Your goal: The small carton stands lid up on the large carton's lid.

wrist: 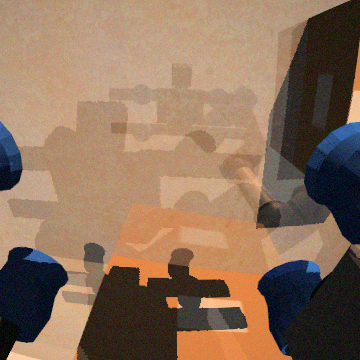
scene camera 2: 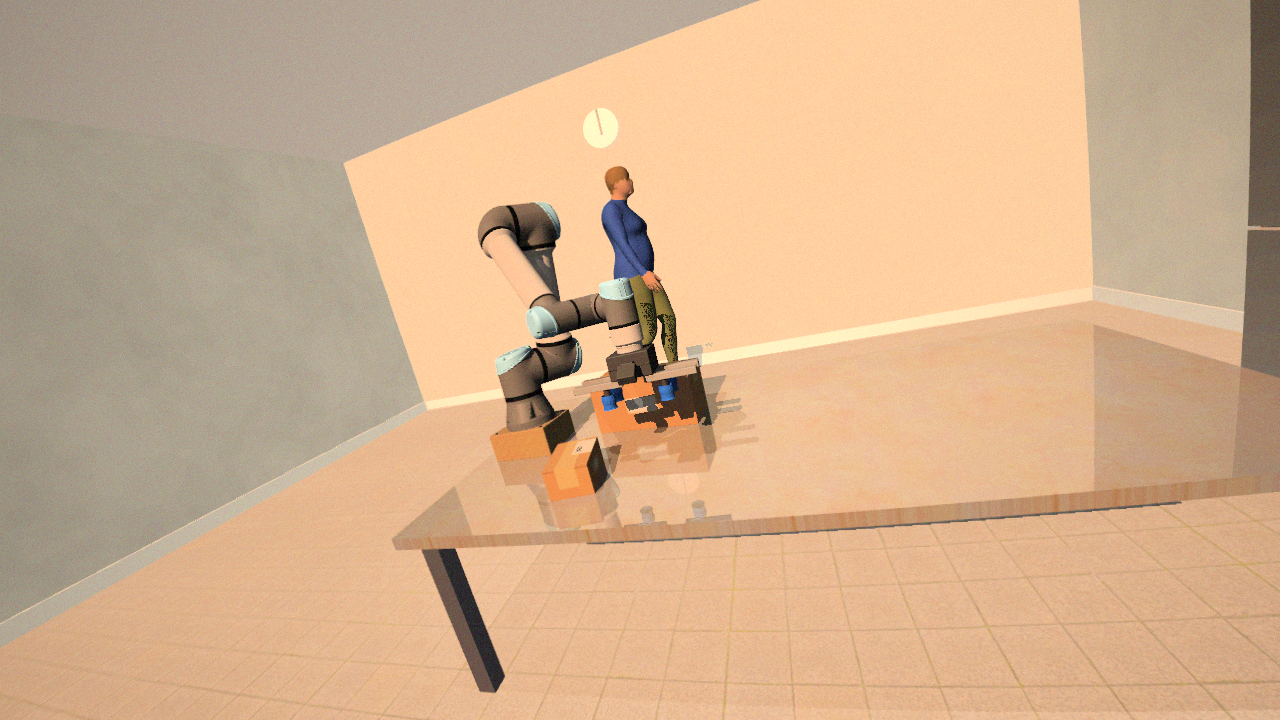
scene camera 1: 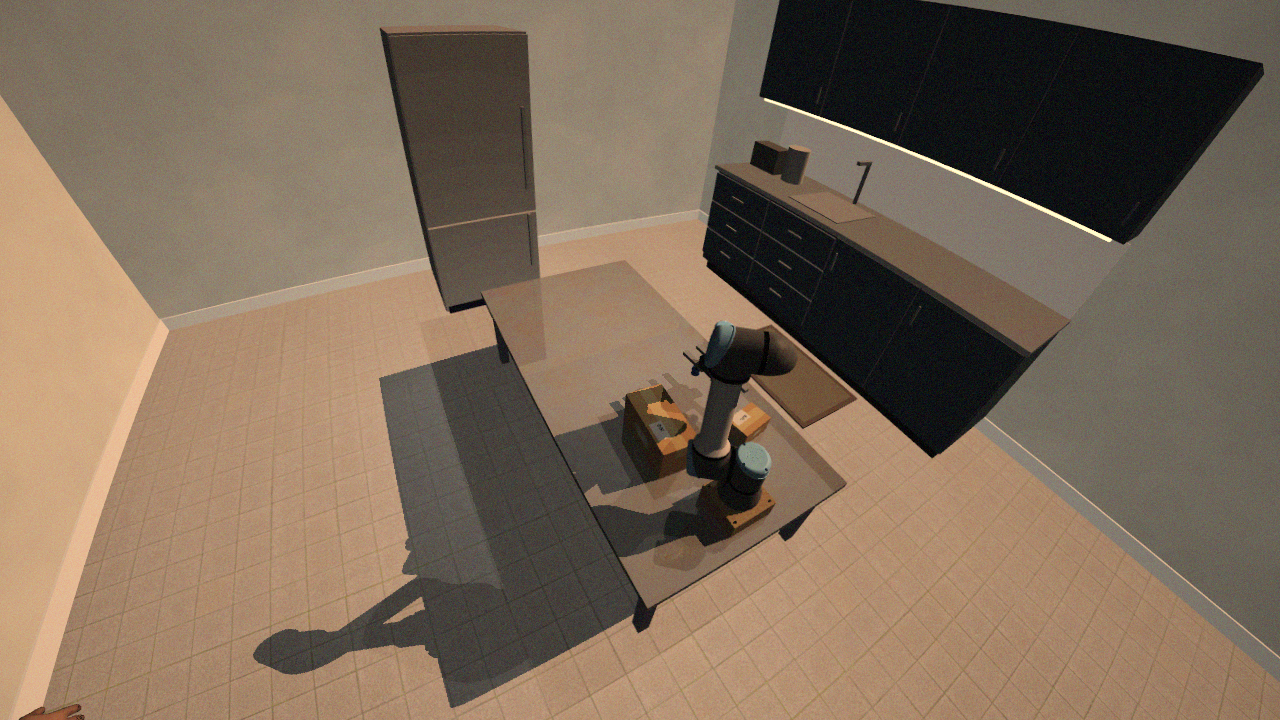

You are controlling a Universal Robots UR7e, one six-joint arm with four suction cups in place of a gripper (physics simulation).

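Where they show: hand, its tool point: [wrist: 160, 232] [scene camera 2: 641, 399]; arm's base, origin of its link: [scene camera 2: 532, 422] [scene camera 1: 739, 490].
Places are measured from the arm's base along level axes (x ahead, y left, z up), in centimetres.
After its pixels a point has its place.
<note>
The small carton [scene camera 1: 756, 422] {x 19.9, y -27.9, z -0.5 cm} [scene camera 2: 562, 479] {x 22.9, y -34.8, z -3.1 cm} [wrist: 332, 60] {x 28.6, y -29.5, z -3.4 cm} stands on the table [scene camera 1: 581, 313] {x 124.9, y -3.5, z -7.9 cm} [scene camera 2: 895, 402] {x 101.1, y -6.6, z -8.0 cm} beside the robot's base. A label and tape show on its top in scene camera 2; it looks lid up. The large carton [scene camera 1: 657, 447] {x 26.2, y 17.6, z 6.4 cm} [scene camera 2: 617, 420] {x 26.5, y 2.0, z -4.3 cm} [wrist: 242, 287] {x 29.7, y 1.6, z -5.0 cm} stands on the table apart from it. Shadows and bright patches on its top make the lid hard to read. My gripper [scene camera 1: 695, 362] {x 41.6, y -20.3, z 8.1 cm} [scene camera 2: 637, 398] {x 41.6, y -20.3, z 8.1 cm} [wrist: 165, 230] {x 41.6, y -20.3, z 8.1 cm} is open, with cups pointing down and no carton on them. In scene camera 2 it hangs in front of the large carton, its shadow on that carton's side.
The arm's base block [scene camera 1: 738, 514] {x -6.5, y 6.0, z -0.6 cm} [scene camera 2: 528, 440] {x 2.2, y -8.8, z -2.4 cm} is close to both cartons. A person [scene camera 2: 629, 237] stands beyond the table; a hand [scene camera 1: 55, 713] shows at the lower left in scene camera 1. A fridge [scene camera 1: 469, 170] and kitchen counter [scene camera 1: 930, 268] stand around the table.
</note>
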